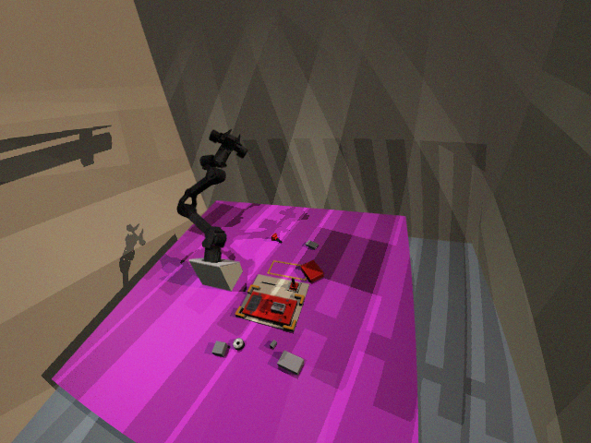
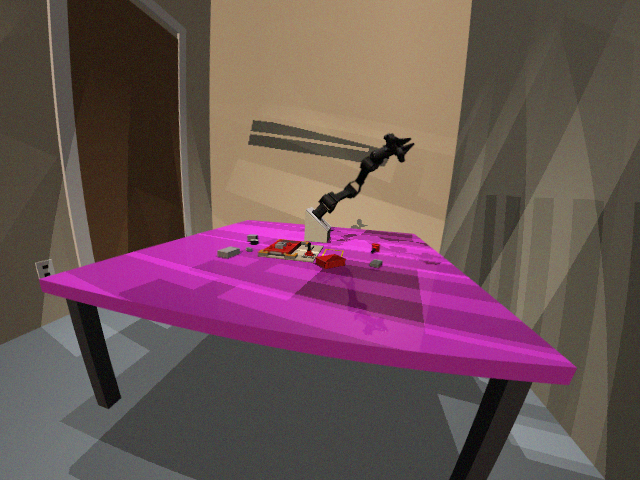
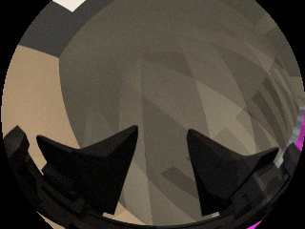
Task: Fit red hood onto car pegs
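Right now the red hood is 38 cm ahead of my gripper tip, 39 cm to the right of it and 53 cm below it. From my gripper tip the other things lie so: grey engine block: 27 cm ahead, 60 cm to the right, 52 cm below.
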